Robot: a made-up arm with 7 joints. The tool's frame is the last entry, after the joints.
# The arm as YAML. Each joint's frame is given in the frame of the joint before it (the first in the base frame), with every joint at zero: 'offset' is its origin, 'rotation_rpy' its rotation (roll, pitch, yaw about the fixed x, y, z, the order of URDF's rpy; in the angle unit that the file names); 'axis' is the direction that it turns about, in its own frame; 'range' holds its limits. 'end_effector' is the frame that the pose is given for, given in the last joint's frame.
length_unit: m
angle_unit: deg
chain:
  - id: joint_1
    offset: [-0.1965, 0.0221, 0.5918]
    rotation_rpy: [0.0, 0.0, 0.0]
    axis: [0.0, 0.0, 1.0]
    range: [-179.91, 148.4]
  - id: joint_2
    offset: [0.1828, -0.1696, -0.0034]
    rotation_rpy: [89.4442, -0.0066, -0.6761]
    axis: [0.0, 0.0, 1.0]
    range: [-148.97, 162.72]
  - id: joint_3
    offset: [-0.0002, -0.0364, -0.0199]
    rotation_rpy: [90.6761, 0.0, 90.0]
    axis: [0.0, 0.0, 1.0]
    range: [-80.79, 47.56]
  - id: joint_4
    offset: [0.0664, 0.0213, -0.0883]
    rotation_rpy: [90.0, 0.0, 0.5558]
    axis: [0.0, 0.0, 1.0]
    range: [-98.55, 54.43]
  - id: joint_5
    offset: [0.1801, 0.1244, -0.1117]
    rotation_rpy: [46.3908, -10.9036, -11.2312]
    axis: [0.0, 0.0, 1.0]
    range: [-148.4, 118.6]
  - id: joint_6
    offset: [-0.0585, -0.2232, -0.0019]
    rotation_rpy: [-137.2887, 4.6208, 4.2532]
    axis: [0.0, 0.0, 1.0]
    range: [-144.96, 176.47]
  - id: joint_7
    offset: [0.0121, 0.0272, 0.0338]
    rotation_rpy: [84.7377, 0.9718, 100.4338]
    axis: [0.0, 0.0, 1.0]
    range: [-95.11, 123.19]
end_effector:
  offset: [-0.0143, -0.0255, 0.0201]
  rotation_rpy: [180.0, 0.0, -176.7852]
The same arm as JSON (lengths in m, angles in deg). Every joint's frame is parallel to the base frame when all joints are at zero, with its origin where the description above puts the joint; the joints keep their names.
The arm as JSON. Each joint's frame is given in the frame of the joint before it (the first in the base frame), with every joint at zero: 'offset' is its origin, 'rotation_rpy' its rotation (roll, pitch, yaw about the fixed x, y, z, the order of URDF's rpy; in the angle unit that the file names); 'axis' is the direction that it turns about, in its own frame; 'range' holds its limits. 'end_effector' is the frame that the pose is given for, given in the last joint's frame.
{"length_unit": "m", "angle_unit": "deg", "chain": [{"id": "joint_1", "offset": [-0.1965, 0.0221, 0.5918], "rotation_rpy": [0.0, 0.0, 0.0], "axis": [0.0, 0.0, 1.0], "range": [-179.91, 148.4]}, {"id": "joint_2", "offset": [0.1828, -0.1696, -0.0034], "rotation_rpy": [0.0, 0.0, 0.0], "axis": [-0.0118, -0.999883, 0.0097], "range": [-148.97, 162.72]}, {"id": "joint_3", "offset": [0.0, 0.0195, -0.0366], "rotation_rpy": [0.0, 0.0, 0.0], "axis": [1.0, 0.0, 0.0], "range": [-80.79, 47.56]}, {"id": "joint_4", "offset": [-0.0883, -0.0207, 0.0666], "rotation_rpy": [0.0, 0.0, 0.0], "axis": [0.0, 1.0, 0.0], "range": [-98.55, 54.43]}, {"id": "joint_5", "offset": [0.1244, -0.1117, 0.1801], "rotation_rpy": [0.0, 0.0, 0.0], "axis": [-0.684784, 0.677284, -0.268994], "range": [-148.4, 118.6]}, {"id": "joint_6", "offset": [-0.1445, -0.171, -0.0558], "rotation_rpy": [0.0, 0.0, 0.0], "axis": [0.995026, -0.038901, 0.091702], "range": [-144.96, 176.47]}, {"id": "joint_7", "offset": [0.0311, -0.0258, 0.0199], "rotation_rpy": [0.0, 0.0, 0.0], "axis": [0.0, 0.0, 1.0], "range": [-95.11, 123.19]}], "end_effector": {"offset": [-0.0247, 0.0157, 0.0201], "rotation_rpy": [180.0, 0.0, 90.0]}}
